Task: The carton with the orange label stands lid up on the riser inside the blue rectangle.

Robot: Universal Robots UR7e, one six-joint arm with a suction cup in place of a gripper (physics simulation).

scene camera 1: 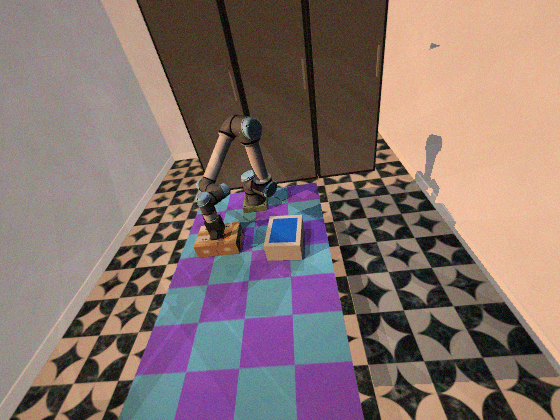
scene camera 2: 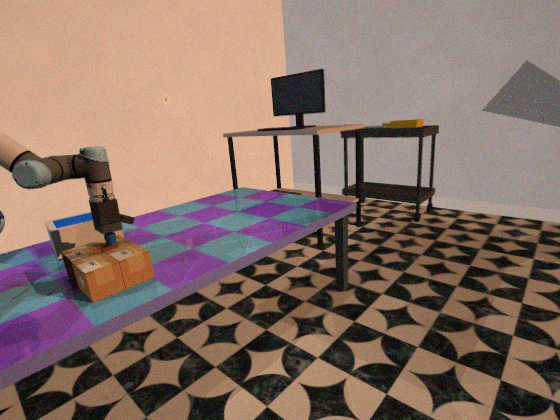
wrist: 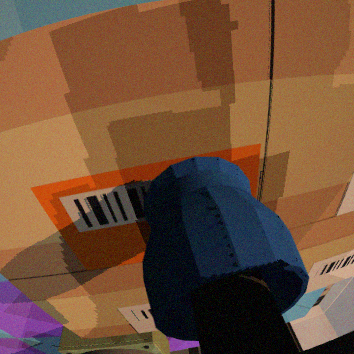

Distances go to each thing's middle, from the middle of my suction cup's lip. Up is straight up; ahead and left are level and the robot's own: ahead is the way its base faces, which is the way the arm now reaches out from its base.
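Riser point(scene camera 1: 284, 238): my suction cup is 5 cm above it, 1 cm short of it and 39 cm to the right of it.
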